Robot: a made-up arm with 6 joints.
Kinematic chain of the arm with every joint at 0, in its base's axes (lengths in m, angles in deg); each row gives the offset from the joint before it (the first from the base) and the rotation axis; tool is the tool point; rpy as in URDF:
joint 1: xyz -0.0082 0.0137 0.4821 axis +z
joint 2: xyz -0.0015 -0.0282 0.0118 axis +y
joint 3: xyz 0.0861 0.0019 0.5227 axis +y
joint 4: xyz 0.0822 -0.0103 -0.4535 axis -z
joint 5: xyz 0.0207 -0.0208 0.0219 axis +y
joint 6: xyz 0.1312 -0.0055 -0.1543 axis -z
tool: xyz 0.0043 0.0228 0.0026 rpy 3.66 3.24 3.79
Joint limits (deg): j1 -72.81..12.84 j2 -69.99..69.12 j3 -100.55..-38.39 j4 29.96..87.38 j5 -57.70..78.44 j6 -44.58..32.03
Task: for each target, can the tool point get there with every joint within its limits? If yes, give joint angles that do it. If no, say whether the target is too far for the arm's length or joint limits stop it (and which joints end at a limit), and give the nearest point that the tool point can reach.
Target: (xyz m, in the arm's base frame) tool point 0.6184 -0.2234 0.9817
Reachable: yes | joints -7.46 -4.73 -63.14 45.16 -0.93 6.22
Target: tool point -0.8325 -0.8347 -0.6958
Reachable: no: too far | nearest point -0.0553 -0.5657 0.0212 | short by 1.091 m
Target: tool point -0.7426 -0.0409 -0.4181
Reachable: no: joint limits stop it (at a limit: joint 1, joint 2, joint 3, joint 4, joint 6) | nearest point -0.1080 -0.3129 0.0478 | short by 0.833 m
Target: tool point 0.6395 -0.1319 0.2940
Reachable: yes | joints -8.14 36.72 -54.63 40.05 39.44 -32.72
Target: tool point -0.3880 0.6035 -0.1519
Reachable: no: joint limits stop it (at a limit: joint 1, joint 2, joint 3, joint 5, joint 6) | nearest point 0.2148 0.1177 0.0595 | short by 0.803 m
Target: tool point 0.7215 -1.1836 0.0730
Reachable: no: too far | nearest point 0.5201 -0.8531 0.2008 | short by 0.408 m
